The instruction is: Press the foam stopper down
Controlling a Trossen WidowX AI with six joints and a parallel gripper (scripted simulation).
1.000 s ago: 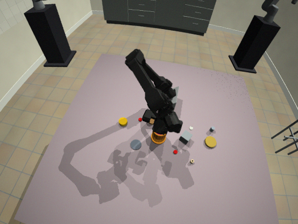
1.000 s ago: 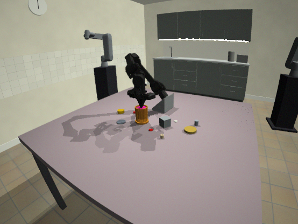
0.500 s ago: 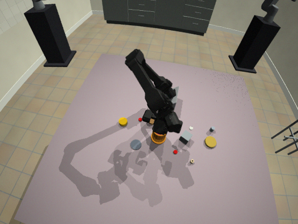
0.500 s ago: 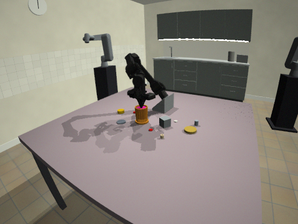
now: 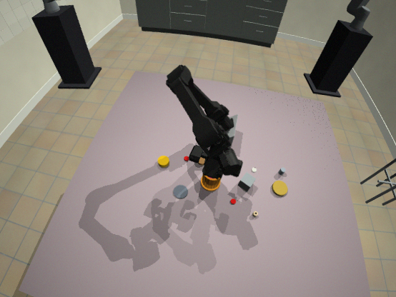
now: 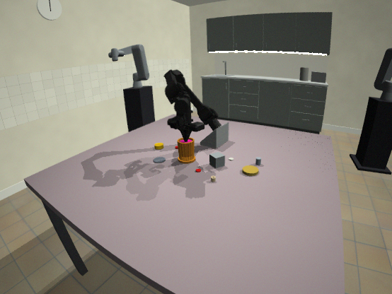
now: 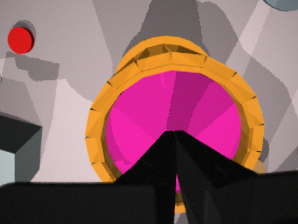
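Right now the magenta foam stopper is 5 cm below my hand. Also, from my hand: grey disc 13 cm below, 12 cm to the right, 5 cm ahead; red button 13 cm below, 10 cm to the left, 8 cm ahead; brown disc 12 cm below, 10 cm behind, 4 cm to the right.
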